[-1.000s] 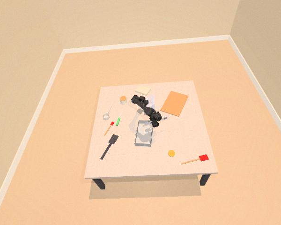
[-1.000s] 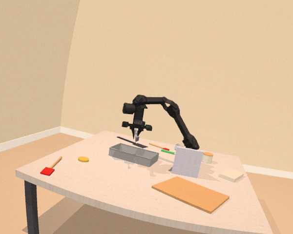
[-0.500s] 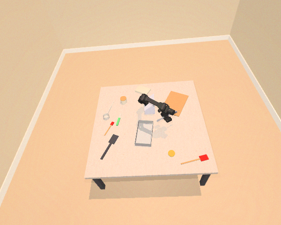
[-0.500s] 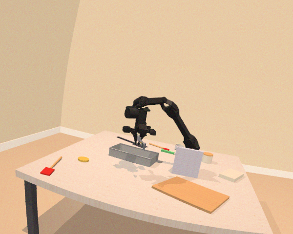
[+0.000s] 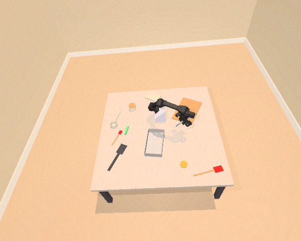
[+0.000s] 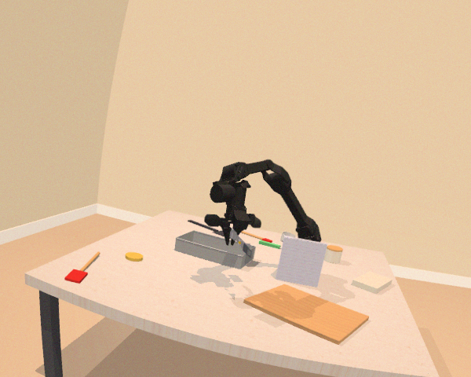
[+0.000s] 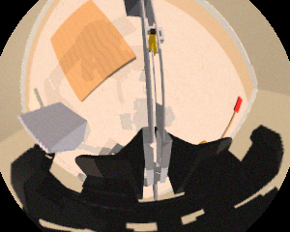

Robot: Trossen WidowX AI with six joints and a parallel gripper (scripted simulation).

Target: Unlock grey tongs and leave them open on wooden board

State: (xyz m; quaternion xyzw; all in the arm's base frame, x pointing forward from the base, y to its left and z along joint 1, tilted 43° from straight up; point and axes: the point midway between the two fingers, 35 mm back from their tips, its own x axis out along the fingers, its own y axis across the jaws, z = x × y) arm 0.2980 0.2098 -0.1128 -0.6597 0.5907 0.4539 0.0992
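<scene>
Right now my gripper tip is 300 mm past the wooden board, 140 mm above it and 120 mm to the right of it. Round my gripper tip: orange disc (370 mm ahead, 140 mm below, 70 mm to the right); roasting tin (310 mm to the right, 120 mm below, 90 mm ahead); cream block (610 mm behind, 240 mm to the right, 140 mm below).
</scene>
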